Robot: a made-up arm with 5 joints.
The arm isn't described. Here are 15 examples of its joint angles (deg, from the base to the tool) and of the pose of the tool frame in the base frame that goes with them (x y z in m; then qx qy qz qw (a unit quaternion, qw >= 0)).
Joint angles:
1: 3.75 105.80 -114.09 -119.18 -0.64
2: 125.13 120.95 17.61 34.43 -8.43
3: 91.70 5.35 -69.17 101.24 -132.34
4: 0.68 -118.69 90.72 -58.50 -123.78
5: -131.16 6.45 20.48 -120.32 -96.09
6: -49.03 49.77 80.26 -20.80 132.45
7: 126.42 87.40 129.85 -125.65 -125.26
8: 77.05 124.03 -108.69 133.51 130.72
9: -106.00 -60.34 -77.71 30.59 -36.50
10: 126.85 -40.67 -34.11 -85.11 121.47
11: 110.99 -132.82 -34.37 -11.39 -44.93
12: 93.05 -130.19 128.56 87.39 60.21
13: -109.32 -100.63 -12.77 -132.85 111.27
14: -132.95 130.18 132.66 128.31 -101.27
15: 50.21 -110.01 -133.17 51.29 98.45
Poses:
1: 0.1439 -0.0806 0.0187 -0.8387 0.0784 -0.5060 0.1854
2: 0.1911 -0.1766 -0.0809 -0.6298 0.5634 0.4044 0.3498
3: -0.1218 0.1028 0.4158 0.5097 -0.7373 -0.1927 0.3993
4: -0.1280 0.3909 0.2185 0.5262 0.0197 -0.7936 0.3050
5: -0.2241 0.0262 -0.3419 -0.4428 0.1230 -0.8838 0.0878
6: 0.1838 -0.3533 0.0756 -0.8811 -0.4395 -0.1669 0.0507
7: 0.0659 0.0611 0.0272 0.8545 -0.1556 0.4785 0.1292
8: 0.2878 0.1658 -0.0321 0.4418 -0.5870 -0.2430 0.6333
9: -0.3350 -0.1992 0.0642 -0.7121 -0.1841 0.5479 0.3986
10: -0.3168 0.0302 0.2268 0.8074 0.2438 -0.3734 0.3864
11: -0.0874 -0.0272 -0.4046 -0.1786 -0.8736 0.1012 0.4413
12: -0.3405 0.1890 -0.4696 0.0580 -0.1992 0.4870 0.8484
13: -0.3818 -0.0281 0.2917 -0.0663 -0.2242 -0.1888 0.9538
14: 0.0735 -0.1977 0.1931 -0.0933 0.6842 0.1873 0.6987
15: -0.1339 0.3375 -0.1753 0.1539 -0.2504 -0.5417 0.7875
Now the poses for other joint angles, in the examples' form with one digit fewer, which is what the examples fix.
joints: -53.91 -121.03 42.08 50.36 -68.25
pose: -0.248 0.100 0.329 -0.080 0.090 -0.949 0.290
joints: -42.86 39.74 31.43 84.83 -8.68
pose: 0.234 -0.090 -0.027 0.273 -0.121 -0.423 0.855
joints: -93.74 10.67 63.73 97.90 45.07
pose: -0.027 0.003 -0.318 -0.027 0.398 -0.607 0.687
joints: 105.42 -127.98 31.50 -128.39 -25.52
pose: -0.336 -0.042 -0.636 -0.489 0.092 -0.193 0.846
